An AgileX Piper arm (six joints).
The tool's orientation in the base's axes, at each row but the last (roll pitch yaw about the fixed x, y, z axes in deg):
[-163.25, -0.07, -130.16]
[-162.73, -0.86, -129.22]
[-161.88, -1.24, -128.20]
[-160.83, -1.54, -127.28]
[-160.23, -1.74, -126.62]
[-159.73, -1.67, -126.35]
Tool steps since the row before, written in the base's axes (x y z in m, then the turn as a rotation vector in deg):
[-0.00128, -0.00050, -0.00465, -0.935, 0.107, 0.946]
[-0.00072, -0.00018, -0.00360, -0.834, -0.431, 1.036]
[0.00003, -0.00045, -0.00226, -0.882, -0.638, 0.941]
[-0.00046, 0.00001, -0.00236, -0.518, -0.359, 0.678]
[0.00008, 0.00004, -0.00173, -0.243, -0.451, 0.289]
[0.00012, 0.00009, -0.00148, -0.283, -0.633, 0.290]
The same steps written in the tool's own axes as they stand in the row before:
[0.00120, 0.00197, 0.00427, 0.522, 0.478, -1.131]
[0.00054, 0.00150, 0.00331, 0.877, 0.053, -1.088]
[0.00029, 0.00042, 0.00225, 1.067, -0.002, -0.965]
[0.00021, 0.00113, 0.00211, 0.617, -0.033, -0.689]
[-0.00013, 0.00055, 0.00164, 0.515, -0.162, -0.232]
[-0.00019, 0.00047, 0.00140, 0.686, -0.232, -0.202]

